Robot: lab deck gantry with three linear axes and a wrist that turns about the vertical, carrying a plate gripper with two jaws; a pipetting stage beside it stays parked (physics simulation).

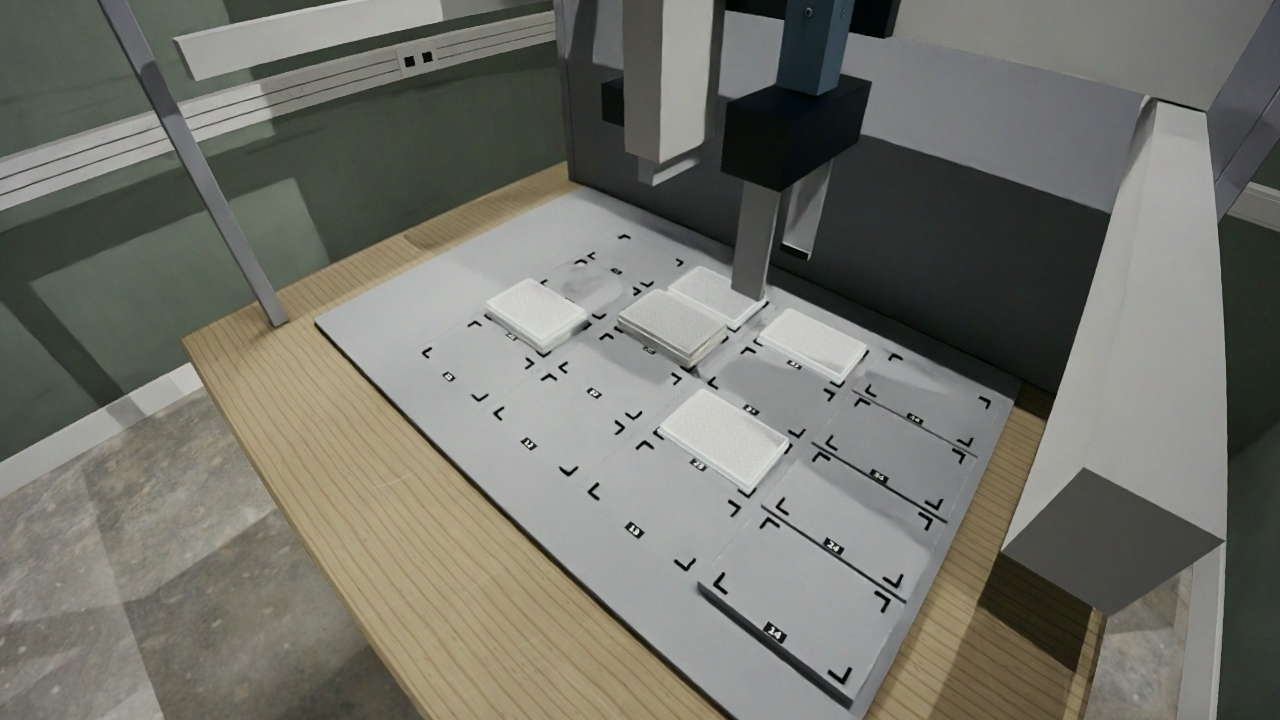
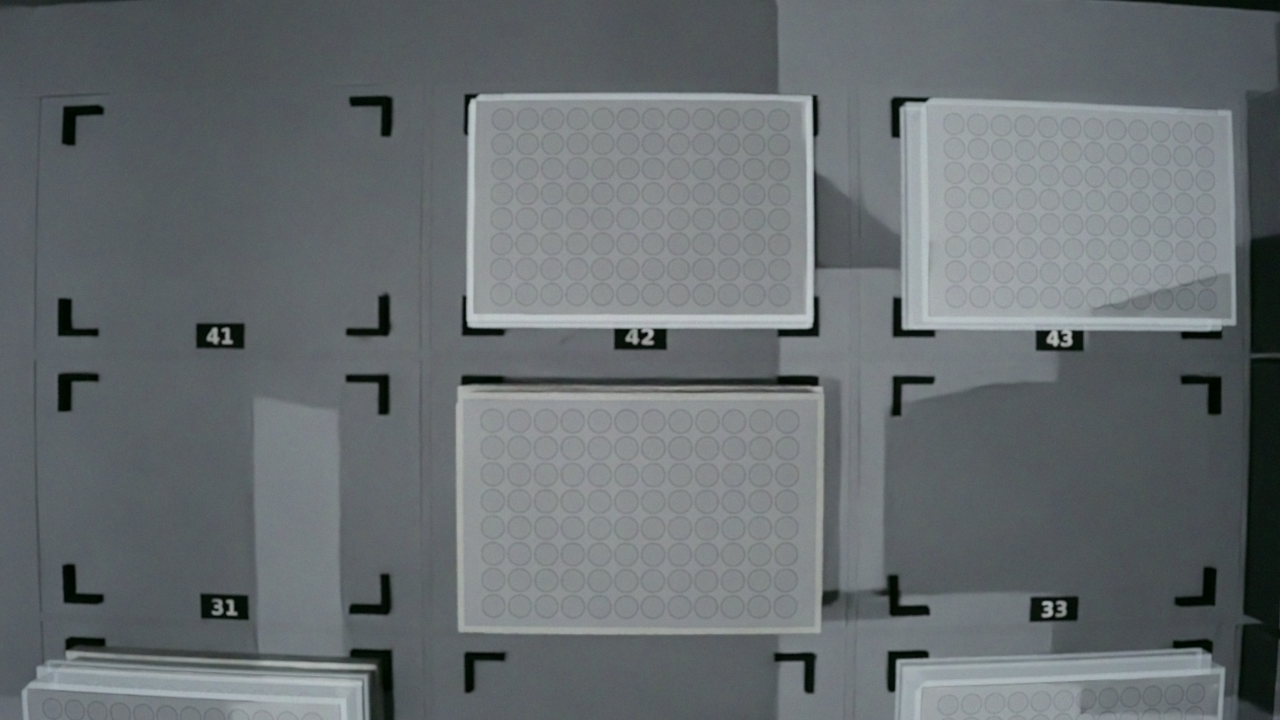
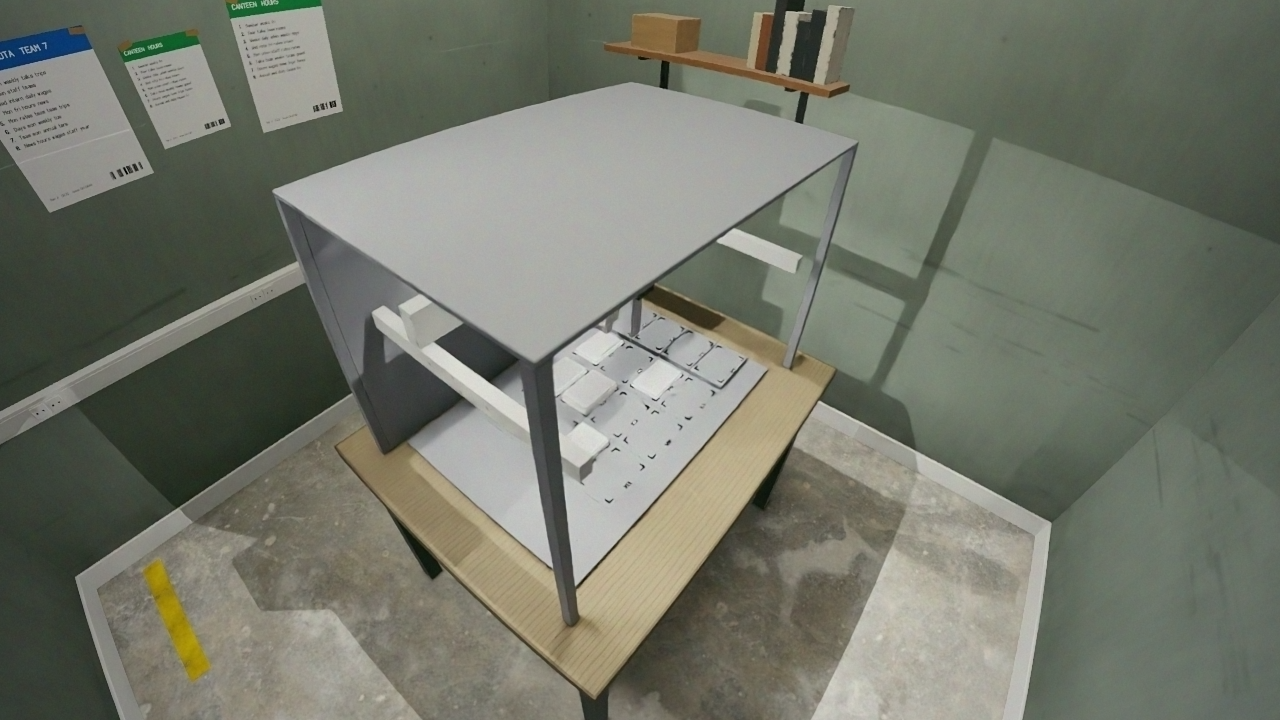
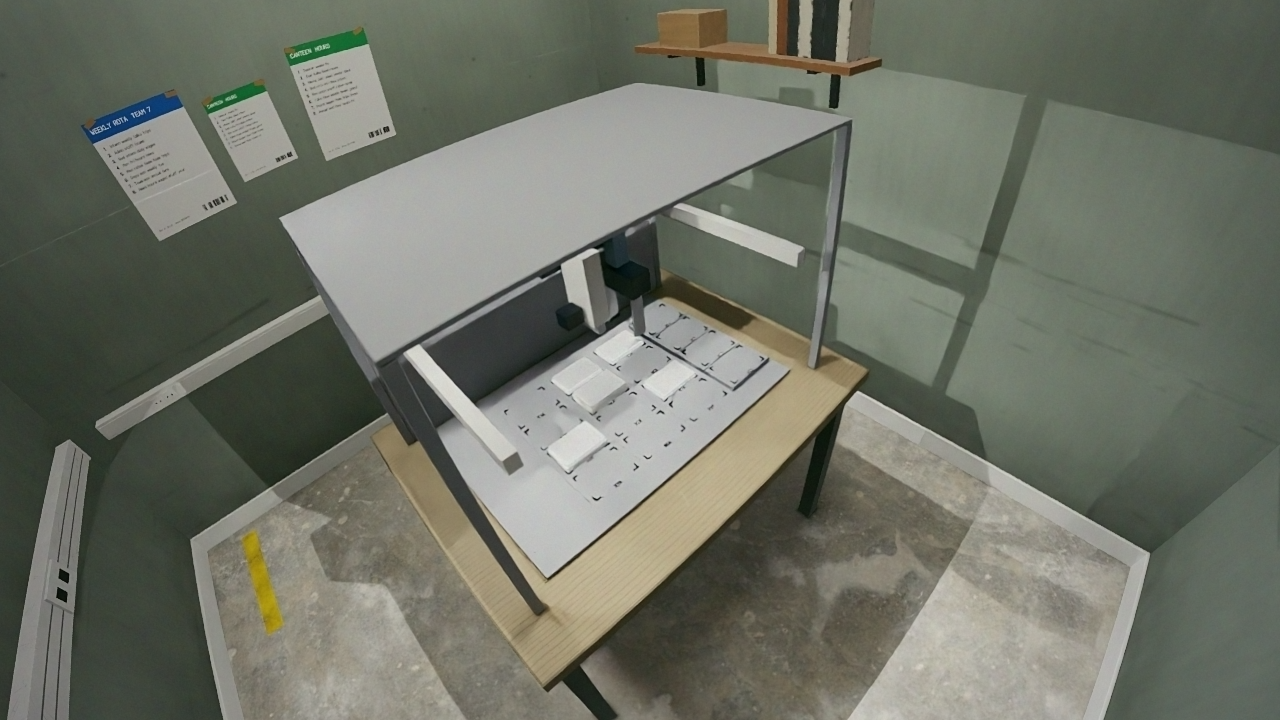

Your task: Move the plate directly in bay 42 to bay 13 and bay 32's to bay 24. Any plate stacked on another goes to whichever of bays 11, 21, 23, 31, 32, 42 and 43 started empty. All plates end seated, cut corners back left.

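Frame: origin at the robot's base, x ahead, y left, z up, level; metres.
Seen in the pictures: gripper, fingertip midpoint: [image 1: 771, 272] [image 3: 619, 325] [image 4: 626, 325]; robot's base, link origin: [image 1: 425, 353] [image 3: 609, 502] [image 4: 596, 499].
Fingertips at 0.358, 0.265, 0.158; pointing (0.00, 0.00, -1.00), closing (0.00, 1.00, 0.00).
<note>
Offsets run from my fingertips to a thing's top centre, as dx, dy, dz. "*": to the spot under its first point.
My gripper [image 1: 773, 273] has its jaws apart, nothing between them, above the back of the deck near bays 42 and 43. A white plate @(-0.130, +0.099, -0.144) [image 1: 711, 292] [image 2: 640, 205] lies in bay 42. A greyer, thicker-looking plate or stack @(-0.130, -0.008, -0.131) [image 1: 673, 322] [image 2: 640, 510] is in bay 32. Bay 43 holds a white plate @(+0.034, +0.099, -0.144) [image 1: 812, 342] [image 2: 1078, 210], and bay 23 another plate @(+0.034, -0.115, -0.144) [image 1: 723, 437] [image 2: 1065, 698]. Bay 21 holds a thick-looking plate or stack @(-0.294, -0.115, -0.131) [image 1: 537, 308] [image 2: 187, 707], with a cream edge under white ones. Bay 13 @(* +0.036, -0.222, -0.158) [image 1: 664, 501], bay 24 @(* +0.201, -0.120, -0.144) [image 1: 854, 519] and bay 31 @(* -0.319, -0.012, -0.158) [image 2: 161, 501] are empty. Cut corners are unclear.
The parked pipetting stage [image 1: 666, 80] hangs left of the gripper. A white rail beam [image 1: 1136, 313] runs along the right side. Raised bays 14 @(* +0.202, -0.221, -0.144) [image 1: 805, 595], 34 [image 1: 895, 461] and 44 @(* +0.204, +0.111, -0.144) [image 1: 935, 394] form the right column with bay 24. A frame post [image 1: 201, 170] stands at the left.
</note>
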